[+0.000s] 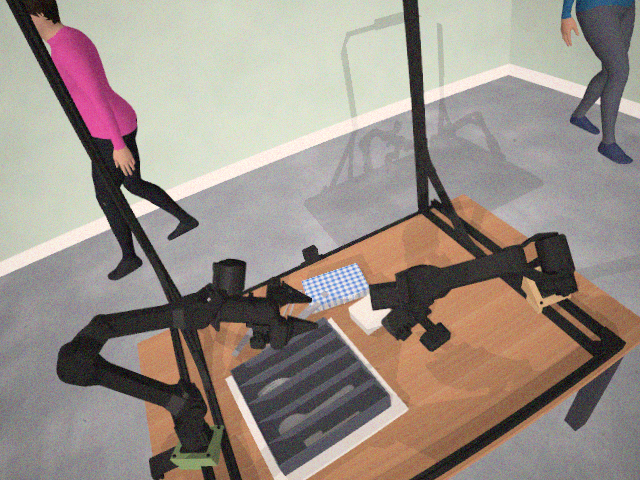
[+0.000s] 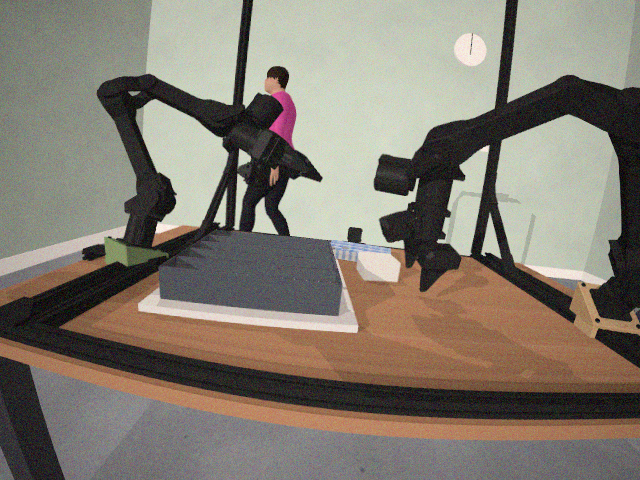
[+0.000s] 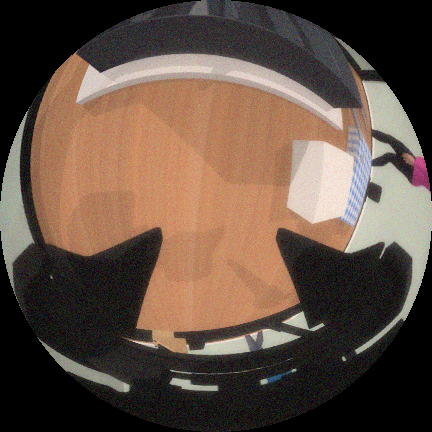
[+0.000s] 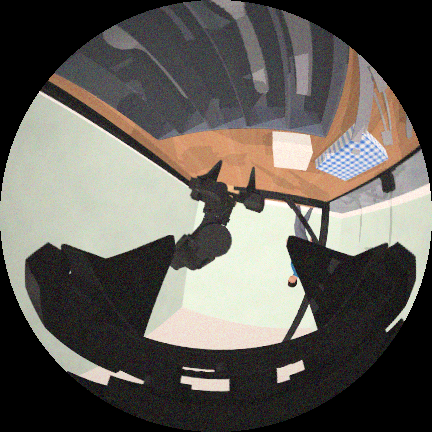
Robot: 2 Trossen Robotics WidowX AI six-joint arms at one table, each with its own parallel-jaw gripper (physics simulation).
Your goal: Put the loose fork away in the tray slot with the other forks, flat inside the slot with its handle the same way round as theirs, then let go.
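Observation:
Slender grey utensils (image 1: 239, 347) (image 4: 362, 90) lie behind the dark slotted tray (image 1: 336, 438) (image 2: 248, 294) (image 3: 215, 40) (image 4: 332, 111); one reaches onto the blue checked block. I cannot tell which is the loose fork. Grey cutlery (image 1: 273, 386) (image 4: 302, 75) lies in several tray slots; its kinds are hard to tell. My left gripper (image 1: 416, 334) (image 2: 416, 276) (image 3: 220, 233) (image 4: 236, 163) is open and empty, pointing down above the table, right of the white block. My right gripper (image 1: 313, 312) (image 2: 320, 179) is open and empty, raised above the tray's back end.
The white block (image 1: 368, 312) (image 2: 379, 266) (image 3: 320, 180) (image 4: 292, 150) stands between tray and left gripper. The blue checked block (image 1: 336, 284) (image 2: 346, 249) (image 3: 356, 185) (image 4: 352, 155) is behind it. The tray sits on a white base (image 1: 395, 409) (image 2: 248, 320). Black frame posts rise around the table.

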